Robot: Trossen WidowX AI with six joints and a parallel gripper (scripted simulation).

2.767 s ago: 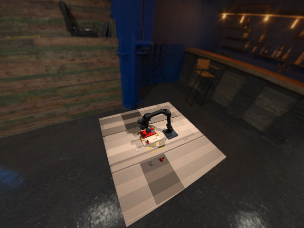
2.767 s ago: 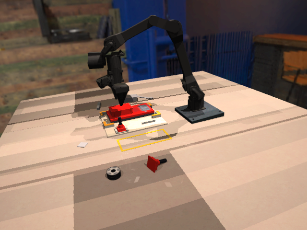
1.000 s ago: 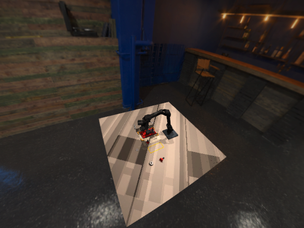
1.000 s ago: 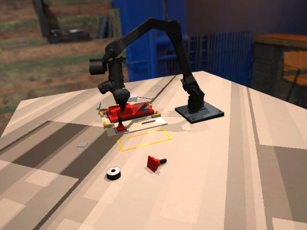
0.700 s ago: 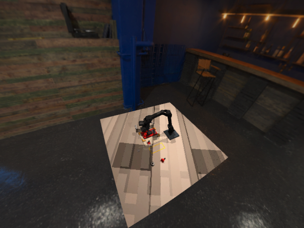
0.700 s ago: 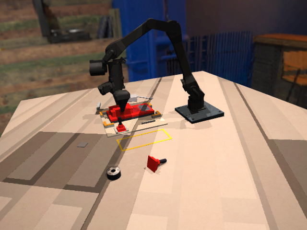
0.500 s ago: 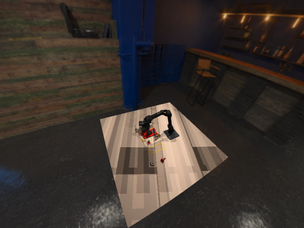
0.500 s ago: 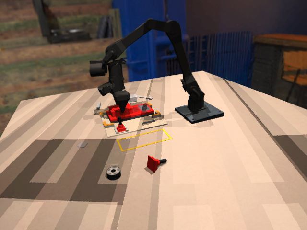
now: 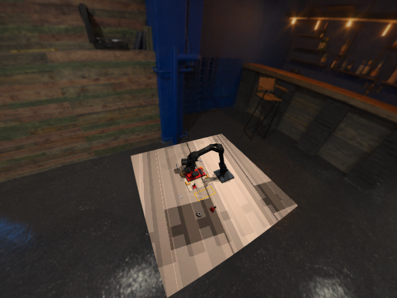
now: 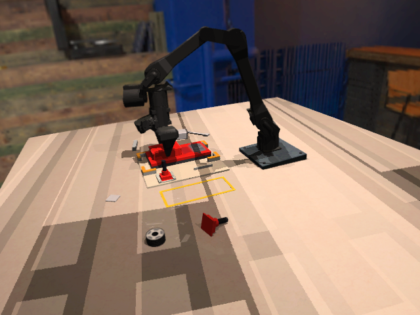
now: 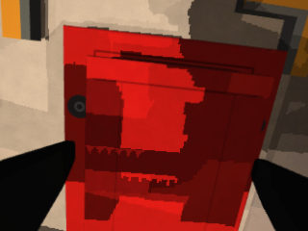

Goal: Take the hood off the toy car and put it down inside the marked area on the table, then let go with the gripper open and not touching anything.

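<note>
Right now the hood is 1 cm above my gripper tip. From my gripper tip the other things lie so: black wheel: 11 cm ahead, 39 cm to the left, 3 cm below.
</note>
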